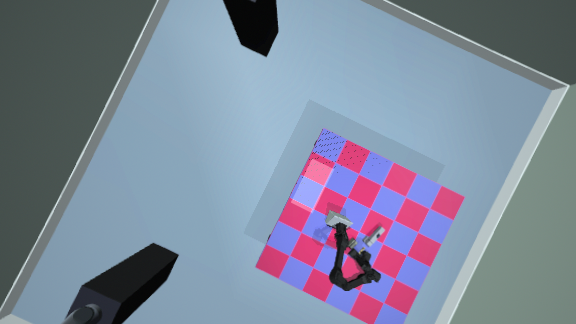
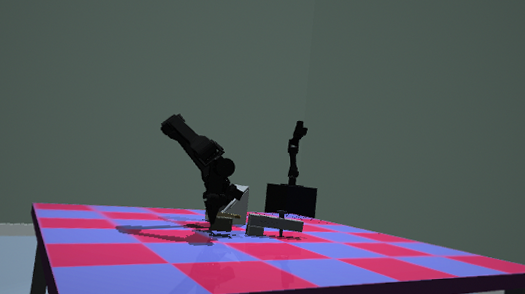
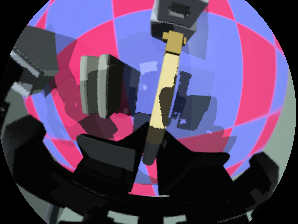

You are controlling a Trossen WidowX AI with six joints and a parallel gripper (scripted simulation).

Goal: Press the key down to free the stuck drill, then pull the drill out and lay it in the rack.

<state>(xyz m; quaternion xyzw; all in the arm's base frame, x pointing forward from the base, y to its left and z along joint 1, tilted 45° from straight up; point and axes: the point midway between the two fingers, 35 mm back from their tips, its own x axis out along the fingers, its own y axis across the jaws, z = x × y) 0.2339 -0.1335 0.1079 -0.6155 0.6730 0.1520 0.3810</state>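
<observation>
Right now the drill is 40 mm to the left of my gripper tip, 30 mm above it and 10 mm ahead of it. The rest, counted from my gripper tip: grey rack (60 mm to the left, 60 mm behind, 10 mm below); dark key pin (220 mm to the left, 80 mm ahead, 30 mm above); grey housing block (190 mm to the left, 70 mm ahead, 10 mm above).
</observation>
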